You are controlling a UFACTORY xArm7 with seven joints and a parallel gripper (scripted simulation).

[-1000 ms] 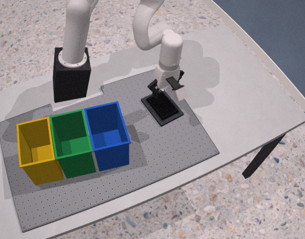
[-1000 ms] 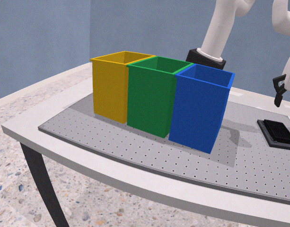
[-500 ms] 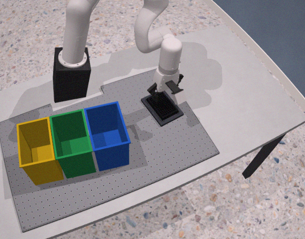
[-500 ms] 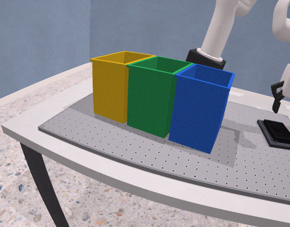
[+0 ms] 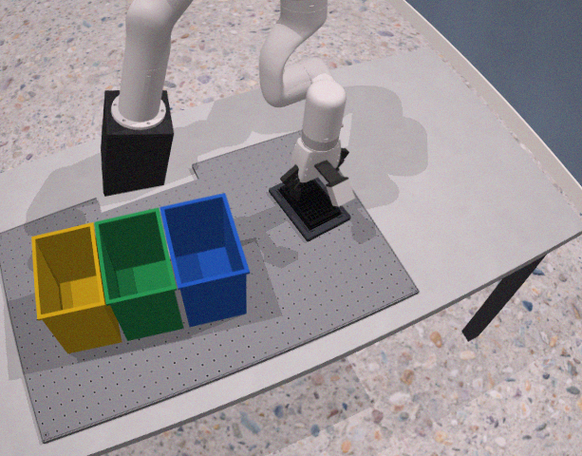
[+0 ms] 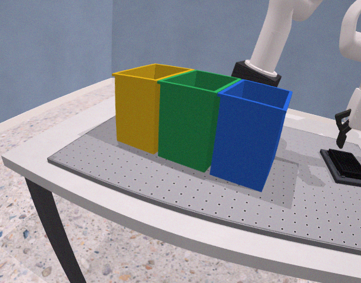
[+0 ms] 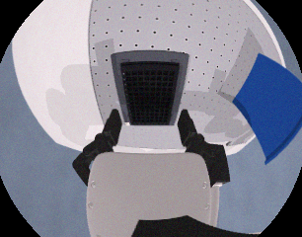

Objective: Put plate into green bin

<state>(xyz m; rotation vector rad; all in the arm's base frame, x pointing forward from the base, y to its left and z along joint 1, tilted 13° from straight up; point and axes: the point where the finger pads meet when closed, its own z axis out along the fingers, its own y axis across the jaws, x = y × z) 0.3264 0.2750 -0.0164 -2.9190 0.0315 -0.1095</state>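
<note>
Now: hand 5 cm above the black 96-well plate. From my hand the other things lie so: blue bin (30 cm to the right, 6 cm ahead, 2 cm above); then dark plate nest (7 cm below); then green bin (43 cm to the right, 2 cm ahead, 2 cm above).
</note>
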